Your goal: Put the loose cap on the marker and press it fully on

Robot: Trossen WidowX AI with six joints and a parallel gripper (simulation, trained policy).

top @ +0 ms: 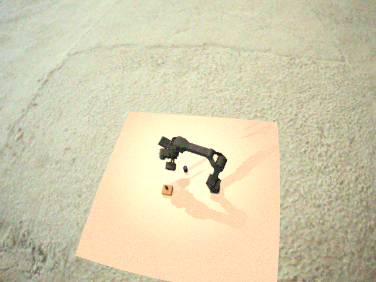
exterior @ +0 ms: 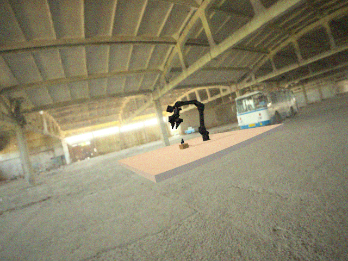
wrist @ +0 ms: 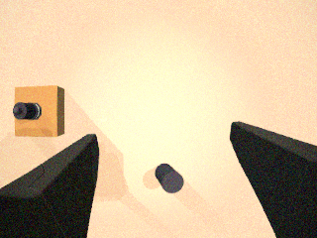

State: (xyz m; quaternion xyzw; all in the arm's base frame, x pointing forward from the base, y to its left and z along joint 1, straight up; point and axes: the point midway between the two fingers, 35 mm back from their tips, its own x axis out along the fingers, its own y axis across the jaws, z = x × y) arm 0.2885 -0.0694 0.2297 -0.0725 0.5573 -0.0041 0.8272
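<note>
The dark cap lies 17 cm below my gripper tip, 8 cm behind it and 5 cm to the right of it. From my gripper tip the other things lie so: holder block (18 cm below, 13 cm to the left, 1 cm ahead).
</note>
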